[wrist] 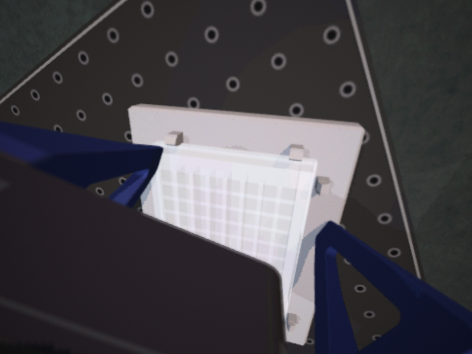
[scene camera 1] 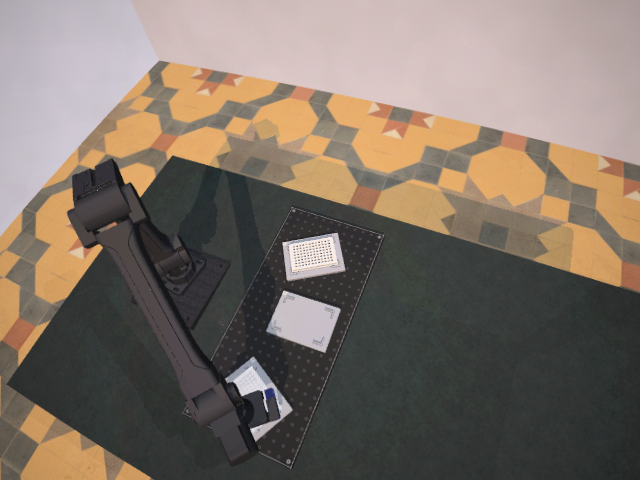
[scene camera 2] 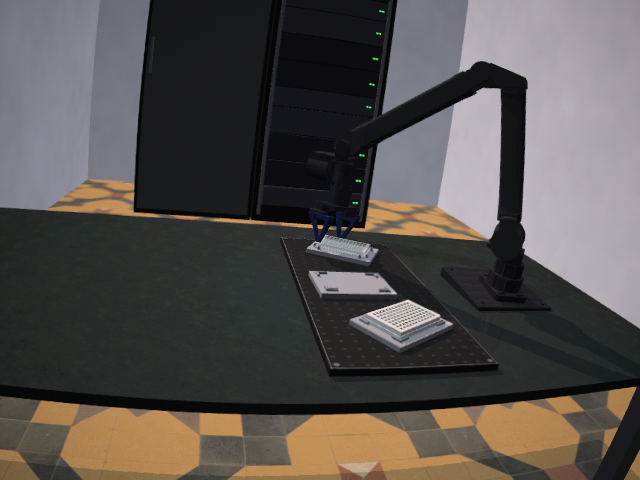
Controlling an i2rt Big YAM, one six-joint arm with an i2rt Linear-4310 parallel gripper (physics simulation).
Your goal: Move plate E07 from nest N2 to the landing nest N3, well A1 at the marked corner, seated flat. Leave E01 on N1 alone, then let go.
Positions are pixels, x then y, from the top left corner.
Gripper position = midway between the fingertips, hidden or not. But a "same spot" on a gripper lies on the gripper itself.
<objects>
my gripper: wrist 244,195; scene camera 1; scene camera 2
same spot on my gripper: (scene camera 2: 321,213) = (scene camera 1: 275,399)
</objects>
